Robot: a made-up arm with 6 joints. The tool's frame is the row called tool.
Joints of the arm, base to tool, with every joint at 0 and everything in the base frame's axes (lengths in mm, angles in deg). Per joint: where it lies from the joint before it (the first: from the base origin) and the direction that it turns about. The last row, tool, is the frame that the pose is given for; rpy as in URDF.
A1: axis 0 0 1 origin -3 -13 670
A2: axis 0 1 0 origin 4 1 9
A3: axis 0 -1 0 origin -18 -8 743
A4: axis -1 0 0 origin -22 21 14
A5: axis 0 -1 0 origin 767 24 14
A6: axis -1 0 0 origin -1 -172 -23
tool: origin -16 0 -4 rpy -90 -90 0
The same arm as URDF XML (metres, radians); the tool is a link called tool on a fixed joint. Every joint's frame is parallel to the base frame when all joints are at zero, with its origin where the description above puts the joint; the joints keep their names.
<robot name="arm">
<joint name="tool_fixed" type="fixed"><parent link="link6"/><child link="tool"/><origin xyz="-0.016 0 -0.004" rpy="-1.5708 -1.5708 0"/></joint>
<joint name="A6" type="continuous"><parent link="link5"/><child link="link6"/><origin xyz="-0.001 -0.172 -0.023" rpy="0 0 0"/><axis xyz="-1 0 0"/></joint>
<joint name="A5" type="continuous"><parent link="link4"/><child link="link5"/><origin xyz="0.767 0.024 0.014" rpy="0 0 0"/><axis xyz="0 -1 0"/></joint>
<joint name="A4" type="continuous"><parent link="link3"/><child link="link4"/><origin xyz="-0.022 0.021 0.014" rpy="0 0 0"/><axis xyz="-1 0 0"/></joint>
<joint name="A3" type="continuous"><parent link="link2"/><child link="link3"/><origin xyz="-0.018 -0.008 0.743" rpy="0 0 0"/><axis xyz="0 -1 0"/></joint>
<joint name="A2" type="continuous"><parent link="link1"/><child link="link2"/><origin xyz="0.004 0.001 0.009" rpy="0 0 0"/><axis xyz="0 1 0"/></joint>
<joint name="A1" type="continuous"><parent link="base_link"/><child link="link1"/><origin xyz="-0.003 -0.013 0.67" rpy="0 0 0"/><axis xyz="0 0 1"/></joint>
<link name="base_link"/>
<link name="link1"/>
<link name="link2"/>
<link name="link3"/>
<link name="link4"/>
<link name="link5"/>
<link name="link6"/>
<link name="tool"/>
</robot>

